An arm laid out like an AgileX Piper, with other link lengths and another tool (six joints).
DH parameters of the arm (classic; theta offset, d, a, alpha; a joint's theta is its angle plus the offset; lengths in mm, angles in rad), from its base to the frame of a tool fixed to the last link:
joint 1: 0 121.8 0 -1.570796
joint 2: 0.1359 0 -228 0
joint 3: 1.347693 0 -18.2 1.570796
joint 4: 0 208.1 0 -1.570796
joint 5: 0 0 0 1.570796
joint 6: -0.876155 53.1 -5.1 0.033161
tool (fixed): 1.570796 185.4 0 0
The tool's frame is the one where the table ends.
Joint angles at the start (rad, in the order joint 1, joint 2, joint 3, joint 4, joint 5, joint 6): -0.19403, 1.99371, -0.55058, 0.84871, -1.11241, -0.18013
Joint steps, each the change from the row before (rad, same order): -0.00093, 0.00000, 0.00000, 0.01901, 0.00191, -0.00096; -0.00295, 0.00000, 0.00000, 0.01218, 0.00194, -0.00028; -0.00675, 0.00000, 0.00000, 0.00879, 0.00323, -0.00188; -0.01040, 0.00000, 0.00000, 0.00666, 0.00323, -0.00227; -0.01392, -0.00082, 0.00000, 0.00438, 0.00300, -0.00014; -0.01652, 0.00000, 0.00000, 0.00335, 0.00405, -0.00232; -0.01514, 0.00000, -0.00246, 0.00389, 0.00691, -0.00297
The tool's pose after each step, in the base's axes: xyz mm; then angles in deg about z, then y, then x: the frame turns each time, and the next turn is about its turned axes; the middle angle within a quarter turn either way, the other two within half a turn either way. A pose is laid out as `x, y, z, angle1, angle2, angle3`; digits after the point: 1 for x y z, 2 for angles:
303.9, -227.9, 49.3, 51.11, 48.22, 115.41
301.0, -229.9, 48.4, 50.48, 48.06, 115.68
297.8, -232.6, 47.3, 49.95, 48.00, 116.06
294.1, -236.0, 46.4, 49.33, 47.98, 116.43
290.0, -240.3, 45.8, 48.48, 47.85, 116.64
285.4, -245.0, 44.8, 47.72, 47.84, 117.05
281.6, -249.3, 43.6, 47.11, 47.73, 117.51

